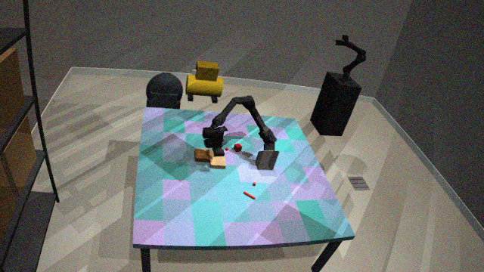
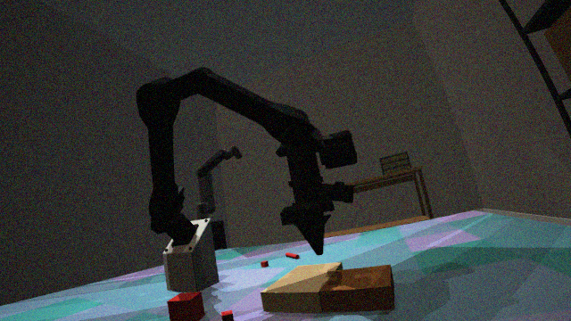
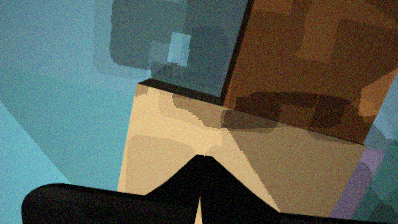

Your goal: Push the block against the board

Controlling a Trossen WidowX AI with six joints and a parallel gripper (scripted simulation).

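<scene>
My gripper tip is now 50 mm above the board, 30 mm to the left of it and 30 mm past it. From my gripper tip the other things lie so: square block: 70 mm ahead, 60 mm to the right, 50 mm below; then red stick: 300 mm to the left, 170 mm behind, 50 mm below.
</scene>
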